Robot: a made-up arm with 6 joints.
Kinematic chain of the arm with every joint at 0, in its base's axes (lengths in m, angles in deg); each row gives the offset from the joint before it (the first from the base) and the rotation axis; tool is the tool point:
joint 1: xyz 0 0 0.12 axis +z
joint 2: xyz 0 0.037 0 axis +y
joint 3: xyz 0 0 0.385 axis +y
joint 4: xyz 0 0 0.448 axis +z
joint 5: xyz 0 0 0 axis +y
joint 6: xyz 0 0 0.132 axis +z
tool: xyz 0 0 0
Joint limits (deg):
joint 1: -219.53..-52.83
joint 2: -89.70..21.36
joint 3: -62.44..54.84
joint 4: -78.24..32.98
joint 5: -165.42..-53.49
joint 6: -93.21..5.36
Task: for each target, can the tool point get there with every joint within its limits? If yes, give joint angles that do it. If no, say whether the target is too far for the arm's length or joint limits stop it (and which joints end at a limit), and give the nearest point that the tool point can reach.
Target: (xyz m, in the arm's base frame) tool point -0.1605 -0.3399 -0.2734
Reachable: no: joint limits stop it (at a limit: joint 1, joint 2, joint 3) | nearest point 0.3037 -0.3921 -0.2739 | short by 0.467 m
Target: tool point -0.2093 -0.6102 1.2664
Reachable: no: too far | nearest point -0.1404 -0.4094 0.9320 | short by 0.396 m
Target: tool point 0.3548 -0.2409 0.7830
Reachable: yes | joints -193.95 -41.16 26.69 -65.34 -112.01 -27.03
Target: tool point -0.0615 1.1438 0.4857
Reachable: no: too far | nearest point -0.0473 0.8789 0.4010 | short by 0.279 m
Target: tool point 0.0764 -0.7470 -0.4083
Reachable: no: joint limits stop it (at a limit: joint 1, joint 2, joint 3) | nearest point 0.3425 -0.4945 -0.3087 | short by 0.380 m
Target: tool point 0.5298 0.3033 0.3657
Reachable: yes | joints -148.07 -40.10 -43.10 8.85 -135.55 -32.91
